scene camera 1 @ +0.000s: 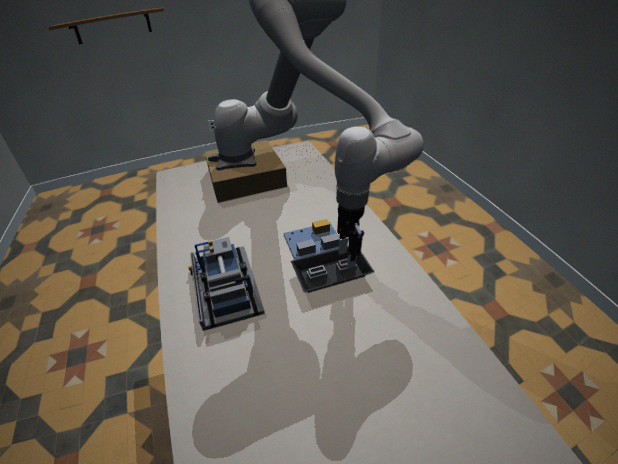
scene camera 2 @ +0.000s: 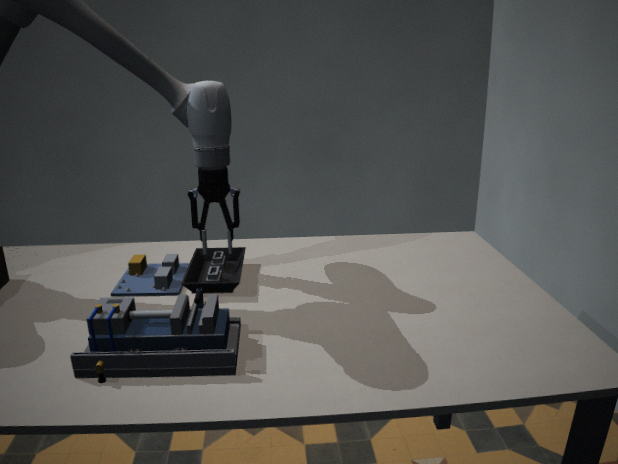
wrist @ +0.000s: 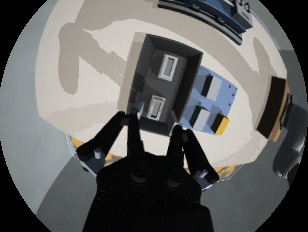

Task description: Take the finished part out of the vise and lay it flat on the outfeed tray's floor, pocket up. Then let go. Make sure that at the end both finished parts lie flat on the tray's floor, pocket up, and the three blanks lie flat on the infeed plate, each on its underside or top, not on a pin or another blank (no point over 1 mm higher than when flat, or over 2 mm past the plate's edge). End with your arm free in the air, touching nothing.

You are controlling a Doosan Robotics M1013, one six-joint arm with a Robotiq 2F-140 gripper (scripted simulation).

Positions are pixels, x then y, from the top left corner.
Labels:
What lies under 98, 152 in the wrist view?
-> The gripper.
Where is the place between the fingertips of the gripper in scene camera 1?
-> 346, 259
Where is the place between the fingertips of the gripper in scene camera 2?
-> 217, 252

